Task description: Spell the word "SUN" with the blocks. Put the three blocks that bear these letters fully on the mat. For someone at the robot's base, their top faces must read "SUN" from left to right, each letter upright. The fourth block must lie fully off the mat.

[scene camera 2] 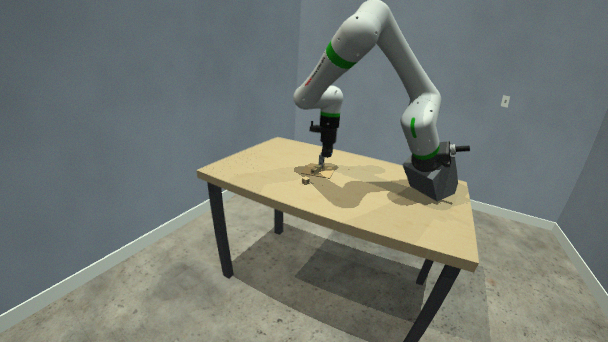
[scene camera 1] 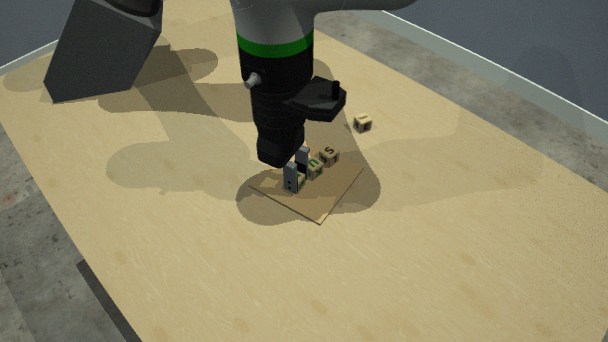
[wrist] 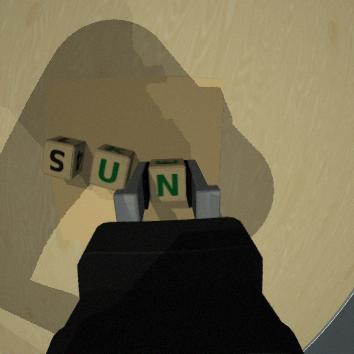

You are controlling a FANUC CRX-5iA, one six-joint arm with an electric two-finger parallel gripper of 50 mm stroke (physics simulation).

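Note:
My gripper (scene camera 1: 296,182) (scene camera 2: 321,165) (wrist: 166,174) points down over the mat (scene camera 1: 320,210) (wrist: 205,115) and is shut on the N block (scene camera 1: 301,182) (wrist: 167,185), its green N facing up. The block is at or close to mat height; its underside is hidden. In the wrist view, the U block (scene camera 1: 314,169) (wrist: 108,171) stands left of the gripper, slightly turned, close to the left finger. The S block (scene camera 1: 329,155) (wrist: 57,161) is further left, near the mat's edge; I cannot tell whether its base is fully on. The three letters read S, U, N there.
The fourth block (scene camera 1: 362,123) (scene camera 2: 305,180) lies off the mat, beyond the S block, on the wooden table (scene camera 1: 400,250) (scene camera 2: 250,175). The arm's dark base block (scene camera 1: 105,55) (scene camera 2: 432,180) stands at the table's far end in scene camera 1.

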